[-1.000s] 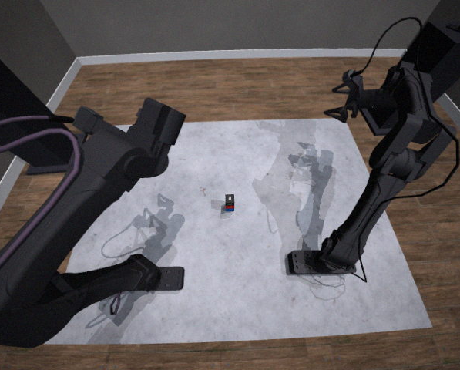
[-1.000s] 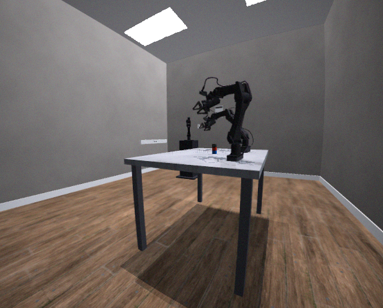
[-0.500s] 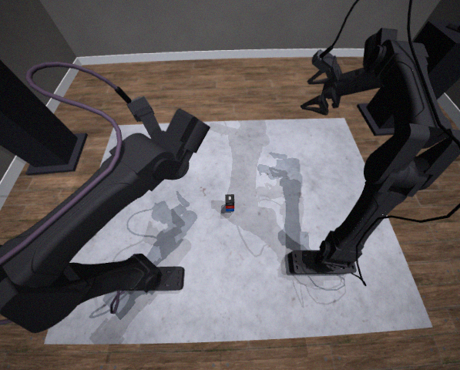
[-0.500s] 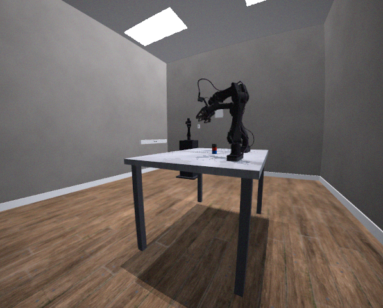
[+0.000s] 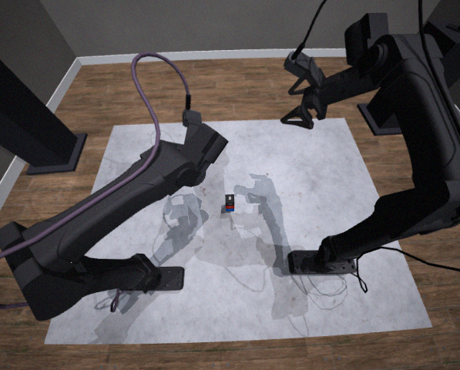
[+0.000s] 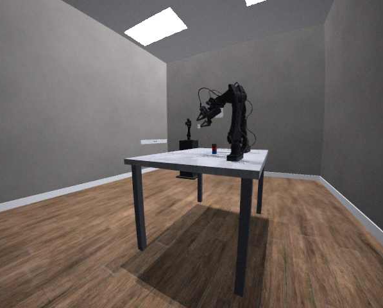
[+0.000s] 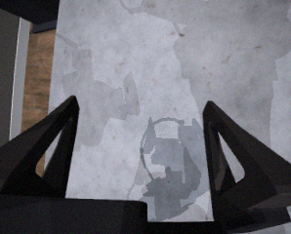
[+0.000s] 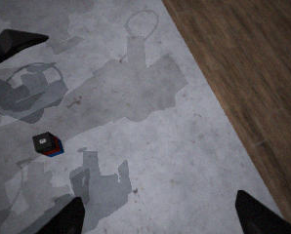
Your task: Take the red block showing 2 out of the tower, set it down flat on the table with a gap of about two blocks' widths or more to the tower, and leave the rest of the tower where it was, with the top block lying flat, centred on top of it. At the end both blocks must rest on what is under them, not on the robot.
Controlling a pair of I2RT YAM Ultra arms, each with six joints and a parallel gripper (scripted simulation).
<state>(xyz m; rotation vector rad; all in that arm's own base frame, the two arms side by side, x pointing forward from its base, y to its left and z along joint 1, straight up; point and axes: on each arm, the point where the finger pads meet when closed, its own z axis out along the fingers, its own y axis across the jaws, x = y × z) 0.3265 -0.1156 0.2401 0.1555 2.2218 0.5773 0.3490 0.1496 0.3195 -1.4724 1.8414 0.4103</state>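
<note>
My right hand is 320 mm above the red block showing 2, 170 mm to the right of it and 130 mm past it. From my right hand the other things lie so: black block showing 3 (290 mm below, 170 mm to the left, 130 mm behind); then blue block showing 7 (350 mm below, 170 mm to the left, 130 mm behind).
Now: the black block showing 3 8 cm behind my left hand, 14 cm to the right of it and 19 cm below it. Round my left hand: red block showing 2: 8 cm behind, 14 cm to the right, 22 cm below; then blue block showing 7: 8 cm behind, 14 cm to the right, 25 cm below.
</note>
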